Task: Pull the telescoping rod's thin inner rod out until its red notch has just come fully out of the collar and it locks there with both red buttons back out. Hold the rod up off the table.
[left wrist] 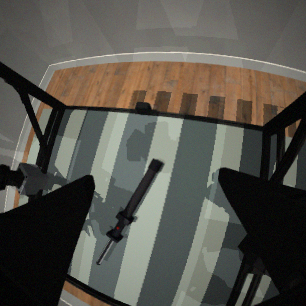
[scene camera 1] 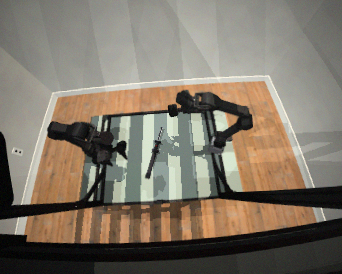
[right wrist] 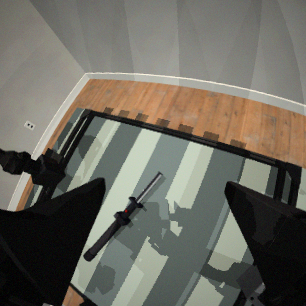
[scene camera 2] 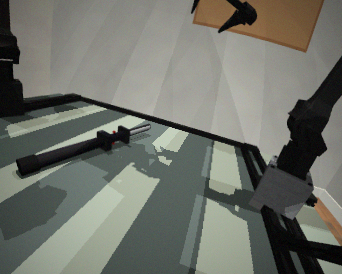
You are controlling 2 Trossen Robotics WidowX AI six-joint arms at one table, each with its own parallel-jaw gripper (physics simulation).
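The telescoping rod lies flat on the striped table. It has a thick black body, a black collar with two flanges, and a thin silver inner rod sticking out a short way. Red buttons show between the flanges; a red notch on the inner rod cannot be made out. My left gripper is open and empty, above the table left of the rod in scene camera 1. My right gripper is open and empty, high above the table.
A black frame runs around the table edges, with slanted posts rising from it. The right arm's grey base block stands at the table's side. A small black box sits on the frame's far rail in the left wrist view.
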